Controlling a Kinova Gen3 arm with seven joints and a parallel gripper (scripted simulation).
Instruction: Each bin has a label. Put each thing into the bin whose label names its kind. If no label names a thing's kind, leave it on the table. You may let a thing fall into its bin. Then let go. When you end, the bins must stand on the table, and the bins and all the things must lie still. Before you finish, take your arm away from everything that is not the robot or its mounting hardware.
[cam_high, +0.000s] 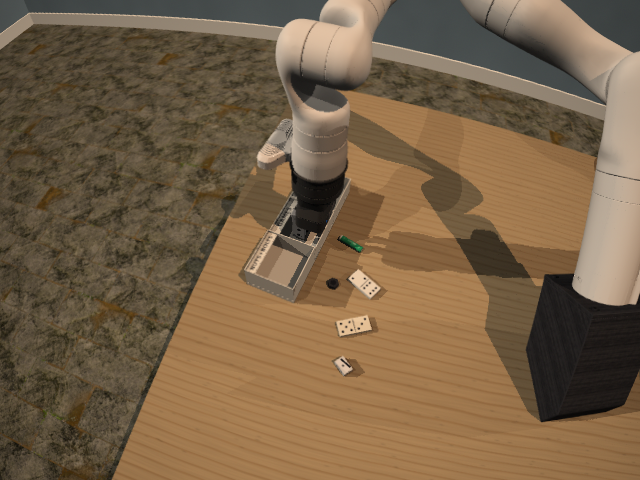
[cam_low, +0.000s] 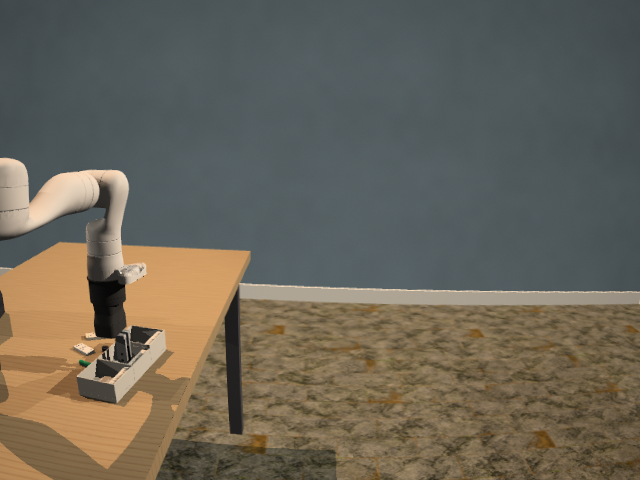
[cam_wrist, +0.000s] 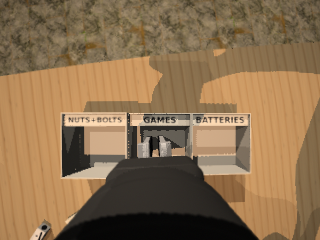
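Now: the grey bin row 1 cm to the right of my hand and 1 cm below it. Round my hand: green battery: 9 cm behind, 2 cm to the right, 3 cm below; black nut: 8 cm behind, 7 cm to the left, 3 cm below.
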